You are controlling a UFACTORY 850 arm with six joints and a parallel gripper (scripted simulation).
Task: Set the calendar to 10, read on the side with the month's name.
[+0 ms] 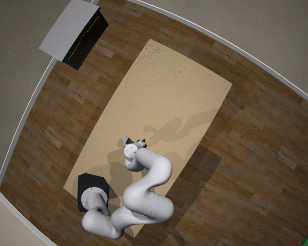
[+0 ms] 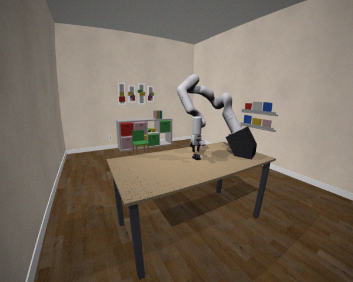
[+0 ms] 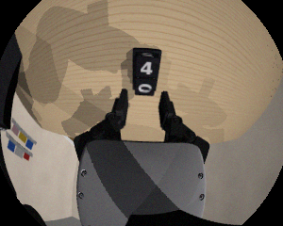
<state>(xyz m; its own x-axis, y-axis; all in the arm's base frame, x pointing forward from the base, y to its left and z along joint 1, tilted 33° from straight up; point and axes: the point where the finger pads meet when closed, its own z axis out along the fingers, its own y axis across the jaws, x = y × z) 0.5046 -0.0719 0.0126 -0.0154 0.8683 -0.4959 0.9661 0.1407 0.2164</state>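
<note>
The tray lies 80 mm below my hand and 20 mm to the left of it.
</note>
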